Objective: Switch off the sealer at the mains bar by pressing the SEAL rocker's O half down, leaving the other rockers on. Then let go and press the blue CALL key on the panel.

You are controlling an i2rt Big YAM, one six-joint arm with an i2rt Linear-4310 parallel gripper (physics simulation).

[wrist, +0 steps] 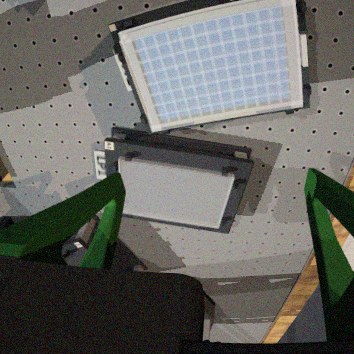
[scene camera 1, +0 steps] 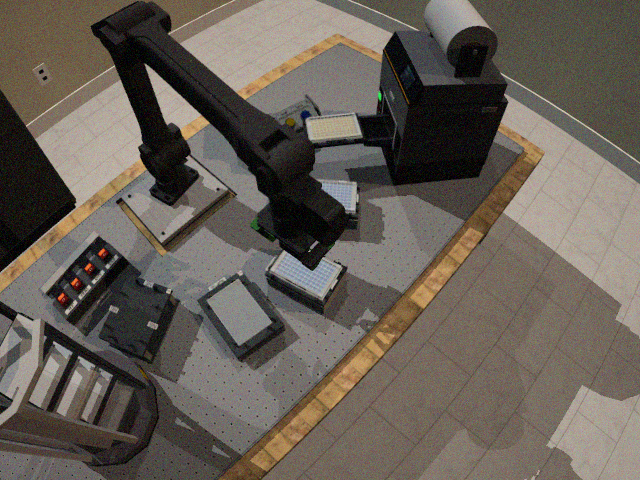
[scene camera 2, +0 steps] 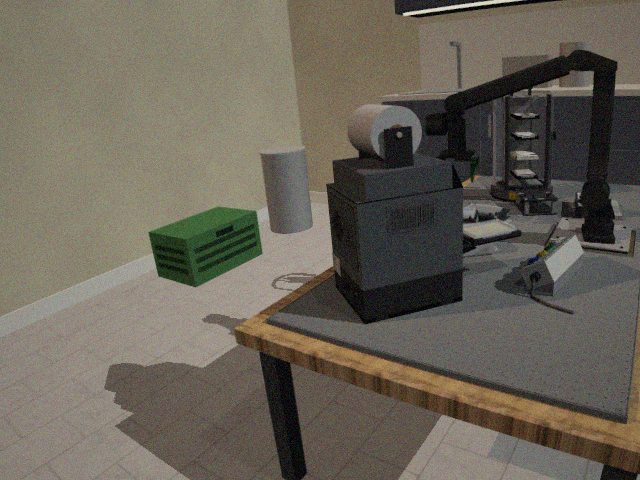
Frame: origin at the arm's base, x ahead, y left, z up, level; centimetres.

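Seen in the pictures: gripper, fingertip midpoint: (wrist: 211, 179) (scene camera 1: 294, 253); arm's base, origin of the base link: (scene camera 1: 175, 184) (scene camera 2: 597, 235).
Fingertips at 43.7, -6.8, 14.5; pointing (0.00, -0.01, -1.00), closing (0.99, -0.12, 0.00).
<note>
Pixels of each thing's top centre, then the offset from my fingertips to it, as dx, dy, dz. "spot": a spot on its surface instead.
- mains bar, surface spot: (scene camera 1: 70, 264) spot: -53.1, -27.0, -14.7
- black sealer, middle of its top: (scene camera 1: 459, 7) (scene camera 2: 386, 104) +7.3, +52.8, +29.3
- grey panel, middle of its top: (scene camera 1: 277, 117) (scene camera 2: 554, 245) -29.7, +35.4, -7.9
- blue key, middle of its top: (scene camera 2: 534, 257) (scene camera 1: 305, 112) -24.8, +41.5, -8.8
- yellow key, middle of its top: (scene camera 1: 289, 120) -26.7, +36.9, -8.8
- blue-topped plate, middle of its top: (wrist: 214, 69) (scene camera 1: 305, 267) +0.5, +2.5, -9.3
- dark block, middle of its top: (wrist: 82, 284) (scene camera 1: 131, 310) (scene camera 2: 535, 189) -25.3, -26.2, -8.7
- shelf carousel, surface spot: (scene camera 1: 31, 361) spot: -10.4, -41.4, +25.9
The mains bar (scene camera 1: 70, 264) lies at the left of the table in scene camera 1, with several orange-lit rockers in a row; their labels and tilt are too small to read. The black sealer (scene camera 1: 439, 121) (scene camera 2: 408, 232) stands at the far corner with a green light. The grey panel (scene camera 1: 283, 111) (scene camera 2: 566, 262) is beside its tray, partly behind the arm, with a blue key (scene camera 1: 305, 114) (scene camera 2: 532, 259) and a yellow key (scene camera 1: 290, 122). My gripper (scene camera 1: 294, 237) (wrist: 211, 179) is open and empty, pointing down above the middle of the table, well apart from bar and panel.
A blue-topped plate (scene camera 1: 306, 273) (wrist: 215, 65) sits below the gripper, another (scene camera 1: 341, 195) behind it. A grey-topped stand (scene camera 1: 240, 311) (wrist: 175, 192) is nearer the bar. A dark block (scene camera 1: 134, 315) lies beside the bar; a shelf carousel (scene camera 1: 31, 361) stands at the left corner.
</note>
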